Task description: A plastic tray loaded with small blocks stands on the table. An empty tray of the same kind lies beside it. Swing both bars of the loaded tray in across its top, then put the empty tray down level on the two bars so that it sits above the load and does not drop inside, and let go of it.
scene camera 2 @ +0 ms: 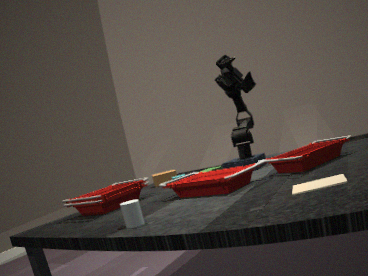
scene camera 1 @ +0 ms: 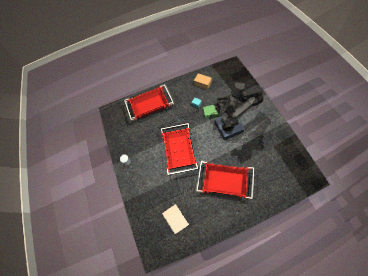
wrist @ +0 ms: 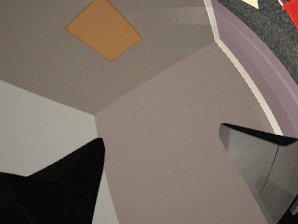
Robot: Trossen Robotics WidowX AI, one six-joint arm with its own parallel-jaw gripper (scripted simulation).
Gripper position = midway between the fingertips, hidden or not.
The gripper (scene camera 2: 241,64) is open, holding nothing.
The gripper also shows in the wrist view (wrist: 164,137).
